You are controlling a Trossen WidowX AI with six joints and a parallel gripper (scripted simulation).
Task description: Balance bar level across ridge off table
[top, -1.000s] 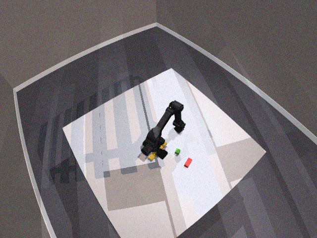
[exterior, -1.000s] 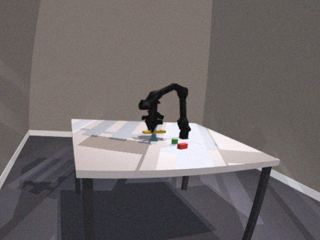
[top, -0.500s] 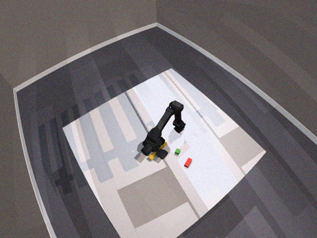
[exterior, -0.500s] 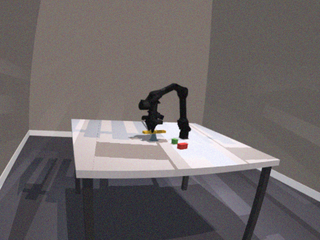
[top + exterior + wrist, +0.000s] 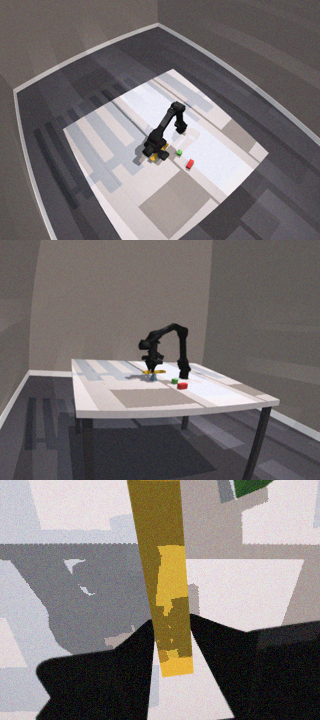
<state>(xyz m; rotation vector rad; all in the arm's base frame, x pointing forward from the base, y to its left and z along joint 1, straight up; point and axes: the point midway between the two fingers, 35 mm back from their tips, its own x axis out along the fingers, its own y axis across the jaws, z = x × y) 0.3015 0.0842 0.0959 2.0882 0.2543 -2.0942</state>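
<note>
The yellow bar is 3 cm behind my gripper tip and 1 cm to the right of it. Round my gripper tip: red block (20 cm to the left, 16 cm behind, 4 cm below); green cube (15 cm behind, 7 cm to the left, 4 cm below).
</note>
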